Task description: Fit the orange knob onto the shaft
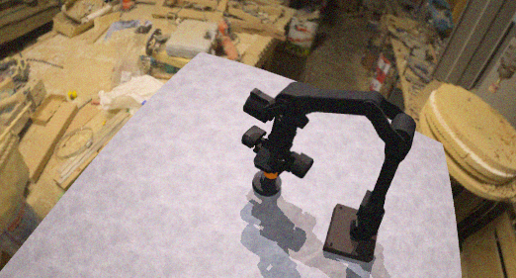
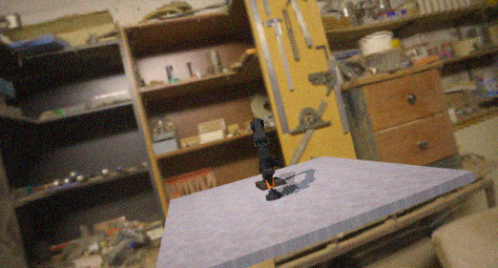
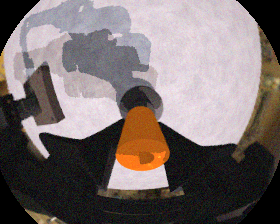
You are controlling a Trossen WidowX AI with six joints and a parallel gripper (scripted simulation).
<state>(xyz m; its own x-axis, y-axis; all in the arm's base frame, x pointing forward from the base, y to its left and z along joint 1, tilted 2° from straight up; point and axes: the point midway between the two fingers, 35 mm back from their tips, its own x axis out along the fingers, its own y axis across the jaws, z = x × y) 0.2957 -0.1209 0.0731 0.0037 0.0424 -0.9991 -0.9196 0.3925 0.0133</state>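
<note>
Right now my gripper tip is 20 mm below the orange knob. From my gripper tip the other things lie so: round dark pedestal (40 mm below).
</note>
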